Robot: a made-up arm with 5 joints. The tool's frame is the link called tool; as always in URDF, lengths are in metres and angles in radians.
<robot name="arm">
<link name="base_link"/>
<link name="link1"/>
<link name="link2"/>
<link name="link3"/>
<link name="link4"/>
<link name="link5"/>
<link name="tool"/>
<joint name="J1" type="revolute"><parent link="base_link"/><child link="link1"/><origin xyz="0.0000 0.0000 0.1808" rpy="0.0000 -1.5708 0.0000"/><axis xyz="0 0 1"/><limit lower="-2.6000" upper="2.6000" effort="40" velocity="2.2"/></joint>
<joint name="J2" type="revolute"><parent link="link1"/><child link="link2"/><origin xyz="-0.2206 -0.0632 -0.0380" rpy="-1.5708 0.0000 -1.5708"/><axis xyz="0 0 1"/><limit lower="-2.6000" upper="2.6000" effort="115" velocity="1.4"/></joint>
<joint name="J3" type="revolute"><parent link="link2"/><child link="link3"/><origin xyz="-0.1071 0.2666 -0.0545" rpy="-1.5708 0.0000 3.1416"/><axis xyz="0 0 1"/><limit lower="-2.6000" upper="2.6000" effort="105" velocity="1"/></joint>
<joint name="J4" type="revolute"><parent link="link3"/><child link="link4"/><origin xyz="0.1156 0.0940 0.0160" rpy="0.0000 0.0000 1.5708"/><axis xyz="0 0 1"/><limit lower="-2.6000" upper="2.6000" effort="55" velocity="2.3"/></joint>
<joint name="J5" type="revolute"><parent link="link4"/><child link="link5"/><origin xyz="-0.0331 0.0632 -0.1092" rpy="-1.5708 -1.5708 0.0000"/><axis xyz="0 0 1"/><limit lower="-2.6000" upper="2.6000" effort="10" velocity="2.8"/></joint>
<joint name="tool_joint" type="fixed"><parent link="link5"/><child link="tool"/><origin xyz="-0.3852 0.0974 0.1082" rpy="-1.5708 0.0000 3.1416"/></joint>
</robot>
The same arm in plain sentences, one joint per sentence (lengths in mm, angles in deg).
The arm has five revolute joints in a row. What follows holds with every joint at zero, and every direction is one of the base frame's. The first joint lies 180.8 mm along +z from the base frame's origin and rotates about -x, from -148.97 to 148.97 deg. The second joint lies 38 mm along +x and 63.2 mm along -y and 220.6 mm along -z from the first joint and rotates about +z, from -148.97 to 148.97 deg. The third joint lies 266.6 mm along +x and 107.1 mm along +y and 54.5 mm along -z from the second joint and rotates about -x, from -148.97 to 148.97 deg. The fourth joint lies 16 mm along -x and 115.6 mm along +y and 94 mm along -z from the third joint and rotates about -x, from -148.97 to 148.97 deg. The fifth joint lies 109.2 mm along +x and 63.2 mm along -y and 33.1 mm along +z from the fourth joint and rotates about -y, from -148.97 to 148.97 deg. The tool frame, which is the frame that the pose is given for, lies 385.2 mm along +x and 108.2 mm along -y and 97.4 mm along -z from the fifth joint; its axes are the base frame's turned by roll 0, pitch 0 and yaw 0 deg (as in URDF: about the fixed x, then y, then z).
